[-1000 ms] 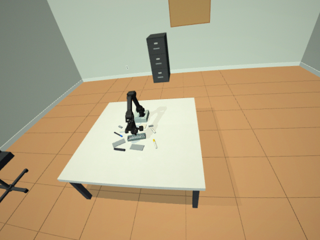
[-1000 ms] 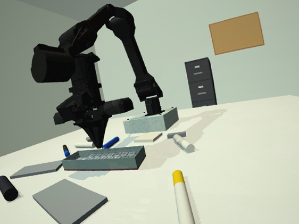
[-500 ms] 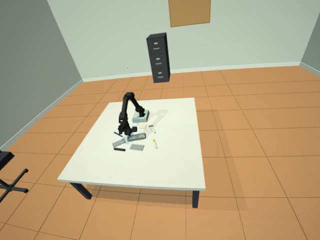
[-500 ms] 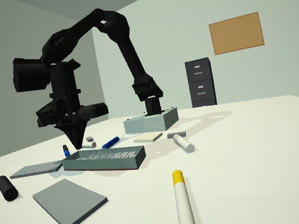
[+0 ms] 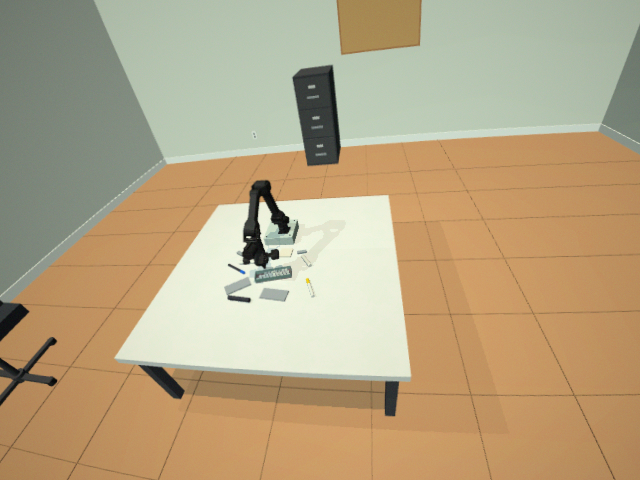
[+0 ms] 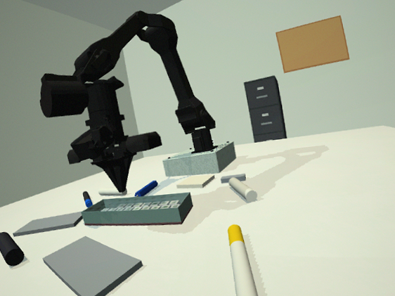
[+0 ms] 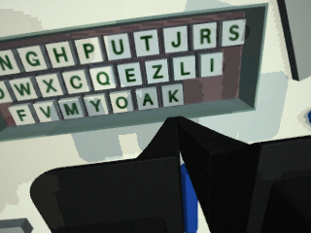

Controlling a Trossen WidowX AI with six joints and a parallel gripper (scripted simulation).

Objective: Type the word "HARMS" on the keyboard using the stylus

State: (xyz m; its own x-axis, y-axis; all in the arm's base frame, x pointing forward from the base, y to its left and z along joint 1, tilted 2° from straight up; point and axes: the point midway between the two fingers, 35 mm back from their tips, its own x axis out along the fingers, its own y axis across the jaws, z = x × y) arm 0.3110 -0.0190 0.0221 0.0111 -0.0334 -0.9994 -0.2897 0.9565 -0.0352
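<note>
Right now my gripper tip is 40 mm past the thin grey tip, 30 mm to the left of it and 30 mm above it. From my gripper tip the other things lie so: cream pad: 170 mm behind, 60 mm to the left, 40 mm below; blue stylus: 70 mm behind, 40 mm to the right, 30 mm below; blue-capped pen: 10 mm behind, 170 mm to the right, 30 mm below.
</note>
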